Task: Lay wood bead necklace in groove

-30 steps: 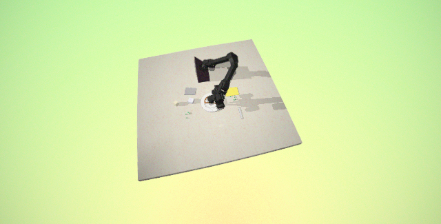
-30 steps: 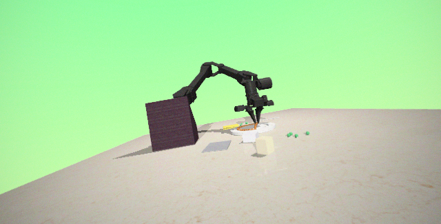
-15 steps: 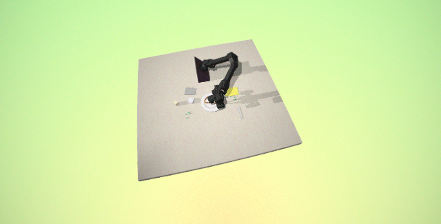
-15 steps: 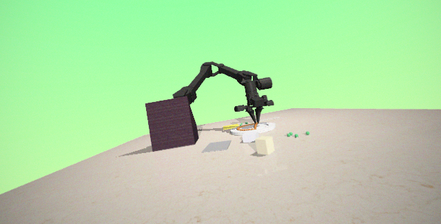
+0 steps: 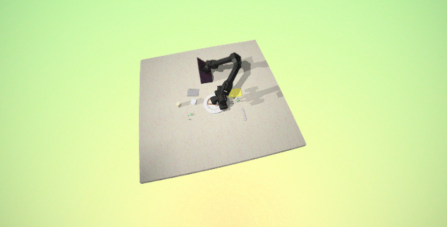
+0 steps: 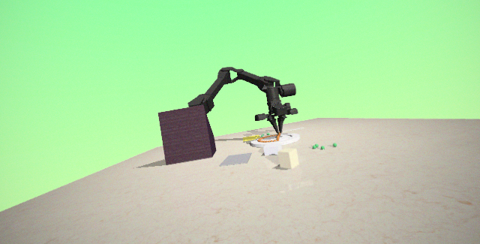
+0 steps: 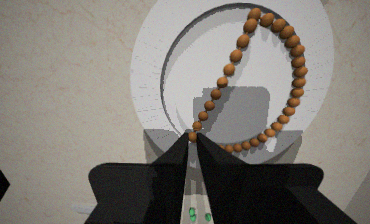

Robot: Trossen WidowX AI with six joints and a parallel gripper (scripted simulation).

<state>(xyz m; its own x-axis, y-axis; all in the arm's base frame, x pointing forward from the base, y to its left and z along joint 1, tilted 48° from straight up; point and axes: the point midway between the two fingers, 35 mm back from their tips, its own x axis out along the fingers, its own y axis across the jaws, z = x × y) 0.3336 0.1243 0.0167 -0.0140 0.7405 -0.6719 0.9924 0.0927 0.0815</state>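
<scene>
The round white bead board is 3 cm behind my gripper tip, 5 cm to the right of it and 1 cm below it. Also, from my gripper tip: thin white strip: 12 cm ahead, 17 cm to the left, 2 cm below; yellow card: 12 cm behind, 14 cm to the left, 2 cm below; grey flat plate: 19 cm behind, 23 cm to the right, 2 cm below.
</scene>
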